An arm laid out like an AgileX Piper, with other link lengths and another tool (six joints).
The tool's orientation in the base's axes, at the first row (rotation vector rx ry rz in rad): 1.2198 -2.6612 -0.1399
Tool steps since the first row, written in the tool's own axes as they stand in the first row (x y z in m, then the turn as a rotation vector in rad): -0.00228 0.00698 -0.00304 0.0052 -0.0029 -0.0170; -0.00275 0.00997 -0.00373 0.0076 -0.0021 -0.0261; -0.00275 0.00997 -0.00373 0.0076 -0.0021 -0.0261; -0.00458 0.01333 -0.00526 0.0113 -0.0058 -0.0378; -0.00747 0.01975 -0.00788 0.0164 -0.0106 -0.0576; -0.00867 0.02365 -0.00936 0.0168 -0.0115 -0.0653; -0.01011 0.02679 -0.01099 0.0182 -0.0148 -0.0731; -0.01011 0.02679 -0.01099 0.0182 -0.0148 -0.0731; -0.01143 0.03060 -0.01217 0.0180 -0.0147 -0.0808
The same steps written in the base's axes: -0.00300 0.00629 0.00382 0.0027 -0.0058 0.0168; -0.00475 0.00860 0.00494 0.0027 -0.0071 0.0262; -0.00475 0.00860 0.00494 0.0027 -0.0071 0.0262; -0.00572 0.01218 0.00673 0.0058 -0.0123 0.0375; -0.00801 0.01856 0.00996 0.0106 -0.0193 0.0567; -0.00979 0.02202 0.01189 0.0128 -0.0201 0.0641; -0.01081 0.02516 0.01380 0.0161 -0.0233 0.0713; -0.01081 0.02516 0.01380 0.0161 -0.0233 0.0713; -0.01252 0.02865 0.01541 0.0179 -0.0231 0.0788
